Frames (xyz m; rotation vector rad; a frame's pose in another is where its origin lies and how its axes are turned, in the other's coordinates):
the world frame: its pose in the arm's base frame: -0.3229 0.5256 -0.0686 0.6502 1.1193 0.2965
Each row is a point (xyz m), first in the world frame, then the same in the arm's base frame.
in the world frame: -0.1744 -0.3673 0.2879
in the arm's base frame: -0.1727 0.0510 -0.0873
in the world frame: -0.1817 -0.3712 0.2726
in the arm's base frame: -0.1899 0.0491 -0.0886
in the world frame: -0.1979 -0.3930 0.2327
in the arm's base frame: -0.2348 0.0368 -0.1013
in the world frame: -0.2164 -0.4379 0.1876
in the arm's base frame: -0.2876 0.0069 -0.1280
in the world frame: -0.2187 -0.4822 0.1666
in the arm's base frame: -0.3118 -0.0219 -0.1596
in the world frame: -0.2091 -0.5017 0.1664
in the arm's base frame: -0.3098 -0.0319 -0.1787
